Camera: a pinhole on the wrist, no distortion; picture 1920 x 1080 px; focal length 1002.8 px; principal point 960.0 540.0 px. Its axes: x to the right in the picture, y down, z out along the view. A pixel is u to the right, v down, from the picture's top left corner.
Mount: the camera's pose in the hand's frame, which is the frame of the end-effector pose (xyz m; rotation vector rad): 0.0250 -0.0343 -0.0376 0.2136 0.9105 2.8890
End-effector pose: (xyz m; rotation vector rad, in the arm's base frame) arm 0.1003 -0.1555 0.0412 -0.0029 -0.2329 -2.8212
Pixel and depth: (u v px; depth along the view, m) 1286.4 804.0 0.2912
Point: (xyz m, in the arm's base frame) 0.1424 -0.1828 0.3024
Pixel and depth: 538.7 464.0 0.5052
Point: -0.1351 -0.4354 0.4139
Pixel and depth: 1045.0 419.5 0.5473
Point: 0.1234 -0.4309 0.4645
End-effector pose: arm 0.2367 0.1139 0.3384 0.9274 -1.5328 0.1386
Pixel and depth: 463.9 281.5 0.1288
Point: 0.1813 0.0758 0.4507
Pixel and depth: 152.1 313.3 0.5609
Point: -0.1350 -0.1109 0.9104
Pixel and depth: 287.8 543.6 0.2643
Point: 0.0827 -0.0328 0.5550
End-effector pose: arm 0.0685 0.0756 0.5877 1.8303 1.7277 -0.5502
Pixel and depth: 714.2 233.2 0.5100
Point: 0.4701 0.0784 0.2679
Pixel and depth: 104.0 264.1 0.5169
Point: 0.4437 0.3295 0.0769
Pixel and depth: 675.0 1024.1 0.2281
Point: 0.0900 0.0358 0.3551
